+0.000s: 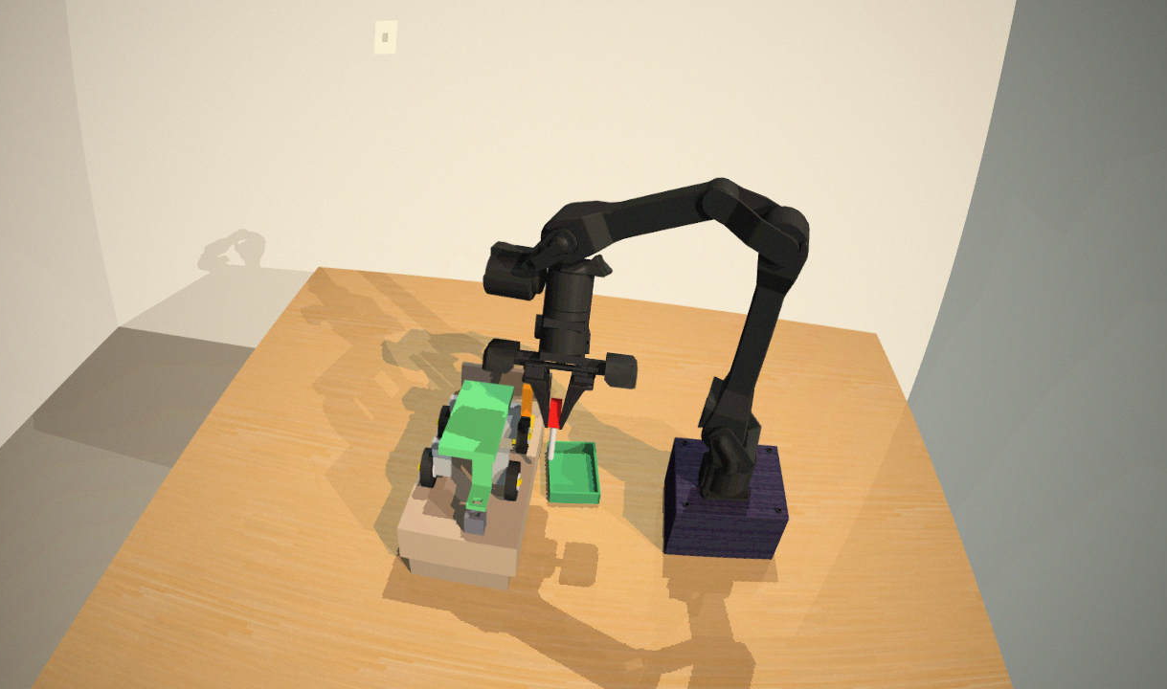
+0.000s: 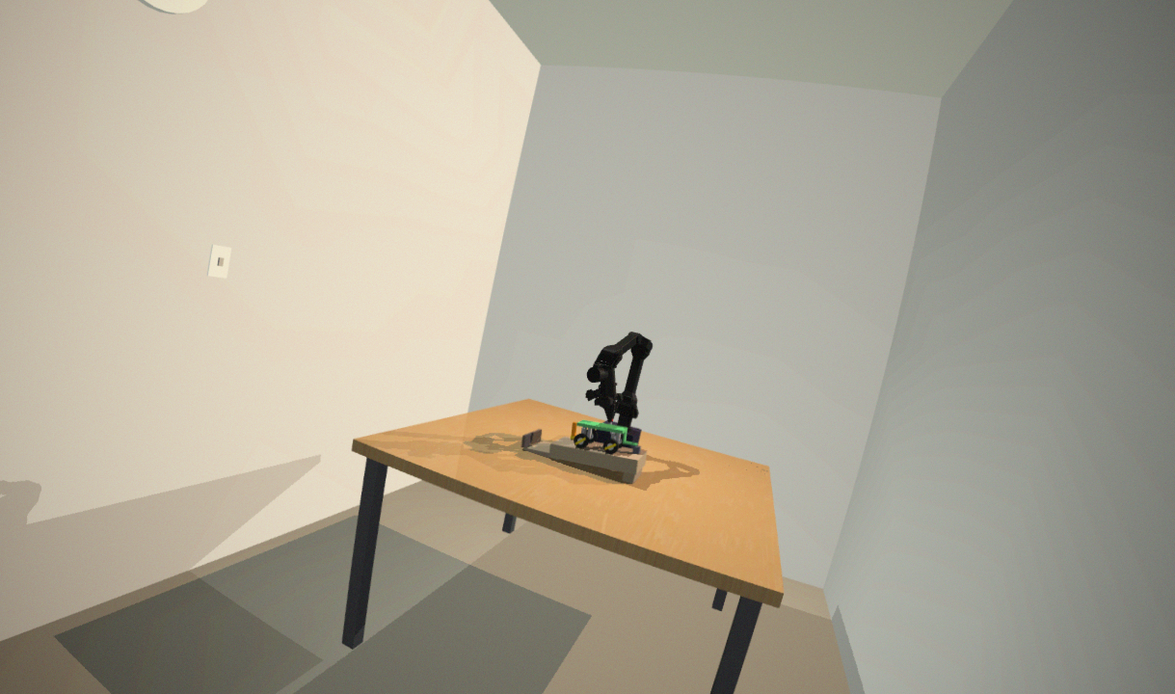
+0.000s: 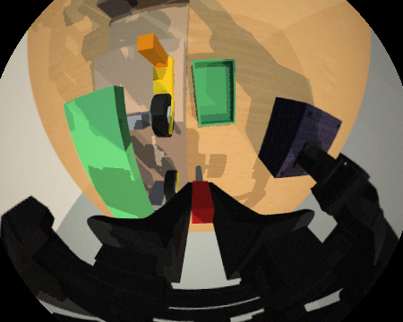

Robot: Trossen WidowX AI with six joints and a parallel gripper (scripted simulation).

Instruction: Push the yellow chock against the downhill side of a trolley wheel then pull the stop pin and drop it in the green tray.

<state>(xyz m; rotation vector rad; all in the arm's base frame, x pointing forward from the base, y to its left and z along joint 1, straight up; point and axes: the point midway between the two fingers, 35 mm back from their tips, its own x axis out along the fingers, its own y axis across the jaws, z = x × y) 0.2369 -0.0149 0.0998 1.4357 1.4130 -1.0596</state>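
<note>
My gripper tip is now 16 cm above the green tray, 8 cm to the left of it and 3 cm past it. The rest, counted from my gripper tip: yellow chock: 10 cm to the right, 7 cm below, 5 cm ahead; then red-headed stop pin: right at my gripper tip; then green-topped trolley: 10 cm ahead, 4 cm below.
</note>
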